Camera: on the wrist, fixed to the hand. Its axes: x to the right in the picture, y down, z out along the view.
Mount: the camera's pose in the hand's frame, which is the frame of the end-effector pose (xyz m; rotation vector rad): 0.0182 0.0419 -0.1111 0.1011 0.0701 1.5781
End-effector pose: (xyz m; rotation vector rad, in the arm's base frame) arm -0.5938 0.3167 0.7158 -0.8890 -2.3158 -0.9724
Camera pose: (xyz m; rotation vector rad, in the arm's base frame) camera -0.5574 0.2626 0.8167 -1.9822 -0.9168 -0.1316
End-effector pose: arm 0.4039 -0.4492 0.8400 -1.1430 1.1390 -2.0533
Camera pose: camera 0.3007 -0.4378 0.7795 0.0825 1.2542 -0.8372
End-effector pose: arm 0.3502 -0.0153 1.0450 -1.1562 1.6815 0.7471
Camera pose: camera 0.2701 -0.1013 1.0696 0.4884 2.4780 1.4628
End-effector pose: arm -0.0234 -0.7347 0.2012 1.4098 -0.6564 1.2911
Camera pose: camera -0.0949 -0.6392 0.2153 -0.7013 1.7623 -2.4325
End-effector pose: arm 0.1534 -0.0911 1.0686 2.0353 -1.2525 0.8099
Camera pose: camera 0.1016 -0.0323 1.1596 -0.6467 2.6436 -1.4749
